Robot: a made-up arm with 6 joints.
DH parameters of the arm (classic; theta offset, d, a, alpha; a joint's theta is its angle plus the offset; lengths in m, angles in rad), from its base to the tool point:
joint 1: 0 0.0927 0 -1.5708
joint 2: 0.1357 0 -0.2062 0
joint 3: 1.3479 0 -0.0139 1.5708
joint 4: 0 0.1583 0 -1.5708
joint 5: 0 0 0 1.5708
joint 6: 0 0.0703 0 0
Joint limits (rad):
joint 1: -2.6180..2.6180
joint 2: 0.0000..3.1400
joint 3: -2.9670..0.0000
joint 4: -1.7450..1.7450
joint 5: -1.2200..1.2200
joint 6: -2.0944..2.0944
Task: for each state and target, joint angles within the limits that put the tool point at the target. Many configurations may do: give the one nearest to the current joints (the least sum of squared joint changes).
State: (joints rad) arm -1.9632 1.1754 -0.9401 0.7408 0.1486 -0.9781
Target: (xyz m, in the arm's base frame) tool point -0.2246 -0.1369 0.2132
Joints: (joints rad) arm -2.5902 1.6718 -1.1624 0.7423 -0.0219 -0.9781
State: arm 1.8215 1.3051 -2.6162 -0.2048 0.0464 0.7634
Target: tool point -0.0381 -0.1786 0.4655
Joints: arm 1.3456 0.6805 -2.3631 -0.1561 0.2531 0.7634
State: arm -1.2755 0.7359 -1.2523 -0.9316 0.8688 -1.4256
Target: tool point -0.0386 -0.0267 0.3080
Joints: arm -1.3106 0.5280 -1.0228 -0.8582 0.9797 -1.4256
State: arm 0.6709 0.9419 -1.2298 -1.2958 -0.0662 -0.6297
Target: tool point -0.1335 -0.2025 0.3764
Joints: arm 0.9944 0.1552 -1.7738 -1.2915 -0.0233 -0.6297
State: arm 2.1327 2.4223 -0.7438 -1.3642 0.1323 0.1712
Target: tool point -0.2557 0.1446 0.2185
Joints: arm 2.6180 1.8052 -1.3605 -1.3582 -0.0382 0.1712
